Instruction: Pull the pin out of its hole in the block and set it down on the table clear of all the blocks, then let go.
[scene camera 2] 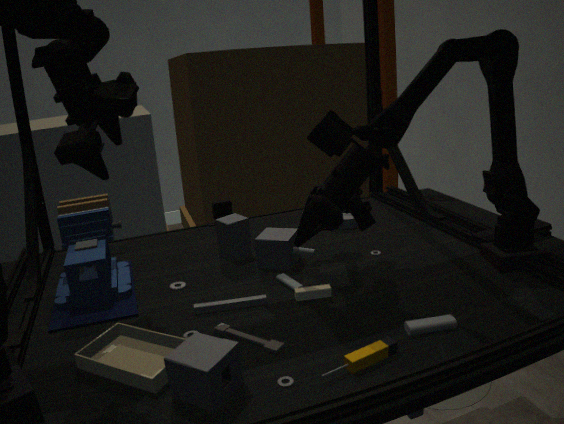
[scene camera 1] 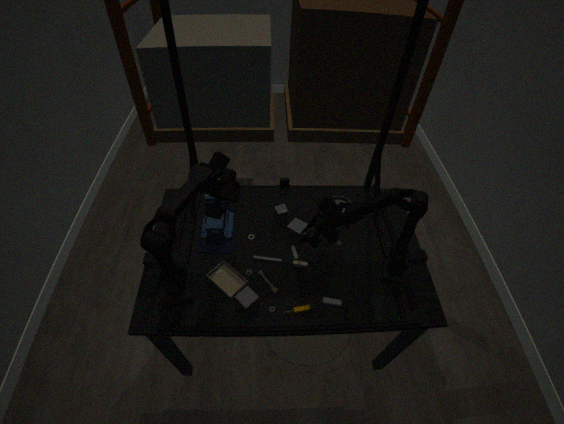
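Where they show: left gripper, fingertip midpoint: (scene camera 2: 297,239) (scene camera 1: 303,234); right gripper, fingertip midpoint: (scene camera 2: 113,161) (scene camera 1: 228,200); left arm's base, link origin: (scene camera 2: 514,247) (scene camera 1: 395,270); right arm's base, link origin: (scene camera 1: 175,289).
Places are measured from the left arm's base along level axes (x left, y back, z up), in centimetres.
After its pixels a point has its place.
A grey block (scene camera 1: 298,225) @[x -8.3, y -44.4, z 3.2 cm] (scene camera 2: 274,252) @[x -4.8, y -45.4, z 0.8 cm] stands behind the middle of the table. A pale pin (scene camera 2: 306,250) @[x -5.8, y -39.4, z 0.4 cm] sticks out of its right side in scene camera 2; in scene camera 1 I cannot make the pin out by the dark gripper. My left gripper (scene camera 1: 310,239) @[x -4.3, y -41.0, z 3.3 cm] (scene camera 2: 332,237) is open and empty, low at the block's right side, one fingertip close to the pin's base in the picture; whether they touch is unclear. My right gripper (scene camera 1: 223,204) @[x 3.3, y -70.5, z 22.1 cm] (scene camera 2: 113,161) @[x 3.3, y -70.5, z 22.1 cm] is open and empty, high above the blue fixture (scene camera 1: 217,225) @[x 4.6, y -76.8, z 5.9 cm] (scene camera 2: 86,260) @[x 5.7, y -77.5, z 5.8 cm].
A taller block (scene camera 1: 281,209) @[x -13.1, y -53.7, z 5.3 cm] (scene camera 2: 233,240) @[x -10.5, y -53.6, z 1.7 cm] stands behind left; another block (scene camera 1: 247,297) @[x 30.5, y -53.7, z 3.3 cm] (scene camera 2: 201,352) @[x 30.8, y -53.9, z 3.3 cm] stands front left beside a tray (scene camera 1: 213,286) @[x 27.1, y -68.9, z -2.7 cm] (scene camera 2: 117,376) @[x 28.2, y -66.3, z -1.8 cm]. A bar (scene camera 1: 267,258) @[x 9.2, y -52.9, z -1.5 cm] (scene camera 2: 230,302) @[x 9.6, y -52.8, z -1.5 cm], a yellow-handled screwdriver (scene camera 1: 301,309) @[x 27.2, y -33.6, z -0.9 cm] (scene camera 2: 367,355) @[x 27.7, y -33.7, z -0.9 cm], a cylinder (scene camera 1: 332,301) @[x 20.4, y -22.9, z -1.3 cm] (scene camera 2: 431,325) @[x 21.4, y -23.3, z -1.4 cm] and several washers lie about.
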